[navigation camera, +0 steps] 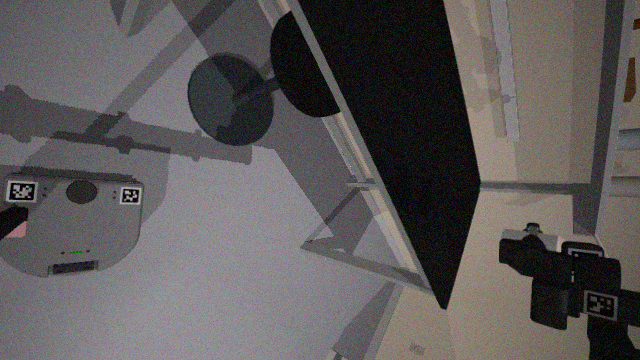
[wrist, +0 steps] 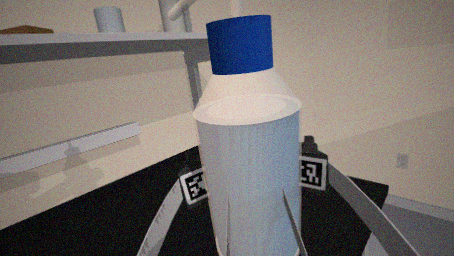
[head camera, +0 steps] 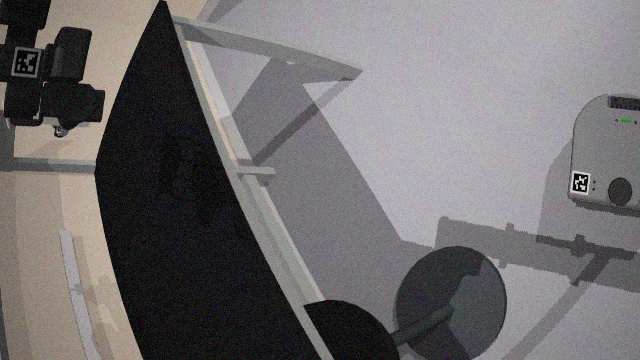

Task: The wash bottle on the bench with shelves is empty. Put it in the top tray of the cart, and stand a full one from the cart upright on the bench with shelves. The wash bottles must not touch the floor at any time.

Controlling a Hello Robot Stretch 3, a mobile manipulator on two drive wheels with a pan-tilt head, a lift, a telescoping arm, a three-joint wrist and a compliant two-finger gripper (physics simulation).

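Pixels of known places: robot's base, origin of the base link: (navigation camera: 82, 191) (head camera: 618, 190).
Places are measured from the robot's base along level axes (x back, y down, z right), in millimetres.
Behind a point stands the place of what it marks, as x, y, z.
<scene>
A wash bottle (wrist: 250, 170) with a blue cap and pale body fills the middle of the wrist view. It is about upright, and its base is cut off by the frame. I cannot tell whether it is full. My gripper (wrist: 248, 148) @(24, -1199, 771) is shut on it, one fingertip at each side. The gripper and bottle do not show in the head or navigation view, where the wrist joints show beside the bench's far end. The black bench top (head camera: 165, 250) @(-258, -915, 827) (navigation camera: 400, 100) @(-334, -915, 616) (wrist: 100, 225) lies behind the bottle in the wrist view. A shelf (wrist: 75, 50) is above it. The cart does not show.
A stool base (head camera: 425, 300) (navigation camera: 210, 100) stands on the floor at the bench's front, its black seat (head camera: 350, 325) (navigation camera: 300, 70) partly under the top. My wheeled base (head camera: 605, 150) @(100, -160, 59) (navigation camera: 85, 220) @(87, -160, 16) is on the floor. A grey cylinder (wrist: 109, 20) stands on the shelf. A pale bar (head camera: 80, 300) @(-532, -1081, 1186) (wrist: 100, 142) runs along the wall.
</scene>
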